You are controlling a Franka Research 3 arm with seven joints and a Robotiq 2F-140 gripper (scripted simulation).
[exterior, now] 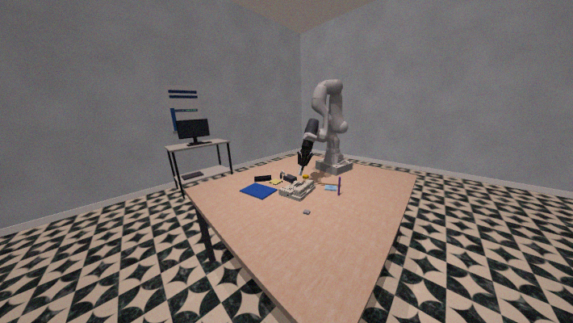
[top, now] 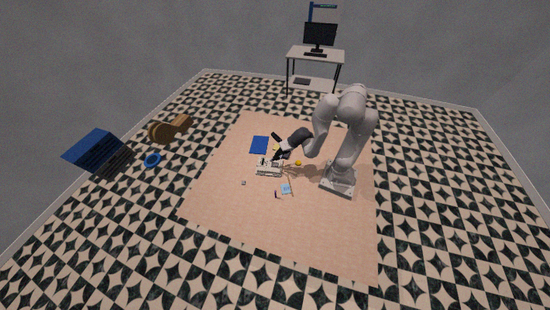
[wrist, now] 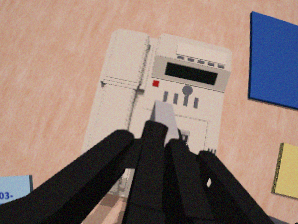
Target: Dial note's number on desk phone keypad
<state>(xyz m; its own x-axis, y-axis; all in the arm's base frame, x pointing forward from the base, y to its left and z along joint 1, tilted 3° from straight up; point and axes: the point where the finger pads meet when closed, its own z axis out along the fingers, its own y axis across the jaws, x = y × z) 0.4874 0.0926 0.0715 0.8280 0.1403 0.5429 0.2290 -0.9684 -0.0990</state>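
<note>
The handset is 100 mm below my hand, 60 mm to the left of it and 20 mm ahead of it. Round my hand: pencil 190 mm behind, 130 mm below, 100 mm to the left; purple pen 230 mm to the left, 120 mm behind, 80 mm below; yellow disc 180 mm behind, 130 mm to the right, 130 mm below.
</note>
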